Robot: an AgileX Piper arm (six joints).
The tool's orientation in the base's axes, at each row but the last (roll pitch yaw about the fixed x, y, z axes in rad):
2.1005, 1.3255, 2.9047
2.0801, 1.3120, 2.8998
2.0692, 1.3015, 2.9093
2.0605, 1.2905, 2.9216
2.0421, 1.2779, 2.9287
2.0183, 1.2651, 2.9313
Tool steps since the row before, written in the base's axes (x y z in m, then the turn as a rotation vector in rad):
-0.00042, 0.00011, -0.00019, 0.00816, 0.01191, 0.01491
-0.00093, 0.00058, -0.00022, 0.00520, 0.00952, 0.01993
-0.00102, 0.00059, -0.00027, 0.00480, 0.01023, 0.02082
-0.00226, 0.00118, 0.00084, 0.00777, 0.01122, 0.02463
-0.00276, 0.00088, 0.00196, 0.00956, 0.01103, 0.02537
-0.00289, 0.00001, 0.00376, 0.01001, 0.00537, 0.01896
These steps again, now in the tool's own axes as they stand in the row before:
0.00029, 0.00033, -0.00018, -0.01571, 0.00564, 0.01233
0.00048, 0.00100, -0.00017, -0.01997, 0.00723, 0.00798
0.00056, 0.00105, -0.00019, -0.02069, 0.00819, 0.00813
-0.00013, 0.00260, -0.00064, -0.02509, 0.00761, 0.01027
-0.00104, 0.00309, -0.00126, -0.02631, 0.00636, 0.01113
-0.00273, 0.00320, -0.00219, -0.02069, 0.00087, 0.00773

